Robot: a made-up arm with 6 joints. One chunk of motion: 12 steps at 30 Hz.
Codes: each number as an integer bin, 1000 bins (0 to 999) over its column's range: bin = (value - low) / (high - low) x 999, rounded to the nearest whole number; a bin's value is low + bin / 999 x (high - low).
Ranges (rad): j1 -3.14..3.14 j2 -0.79..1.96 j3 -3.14..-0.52 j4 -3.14..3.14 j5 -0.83..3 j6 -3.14..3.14
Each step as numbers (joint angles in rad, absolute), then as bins.
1 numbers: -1.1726 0.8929 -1.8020 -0.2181 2.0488 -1.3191
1 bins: 313 611 510 465 751 290
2 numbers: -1.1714 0.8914 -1.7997 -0.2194 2.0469 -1.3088
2 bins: 313 611 511 465 750 291
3 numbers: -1.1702 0.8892 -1.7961 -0.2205 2.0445 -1.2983
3 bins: 313 610 512 464 750 293
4 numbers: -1.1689 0.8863 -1.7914 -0.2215 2.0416 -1.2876
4 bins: 314 609 514 464 749 295
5 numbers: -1.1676 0.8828 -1.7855 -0.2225 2.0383 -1.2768
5 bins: 314 608 516 464 748 296
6 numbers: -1.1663 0.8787 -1.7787 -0.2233 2.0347 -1.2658
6 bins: 314 606 519 464 747 298
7 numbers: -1.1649 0.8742 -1.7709 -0.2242 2.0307 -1.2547
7 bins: 314 605 522 464 746 300
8 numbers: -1.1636 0.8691 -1.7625 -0.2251 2.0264 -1.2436
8 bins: 314 603 525 464 745 302
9 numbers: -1.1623 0.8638 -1.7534 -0.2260 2.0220 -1.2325
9 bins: 315 601 529 464 744 303
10 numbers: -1.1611 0.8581 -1.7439 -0.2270 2.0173 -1.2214
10 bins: 315 599 532 463 743 305
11 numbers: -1.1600 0.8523 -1.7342 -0.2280 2.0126 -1.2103
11 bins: 315 597 536 463 741 307
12 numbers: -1.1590 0.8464 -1.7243 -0.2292 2.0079 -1.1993
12 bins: 315 594 540 463 740 309
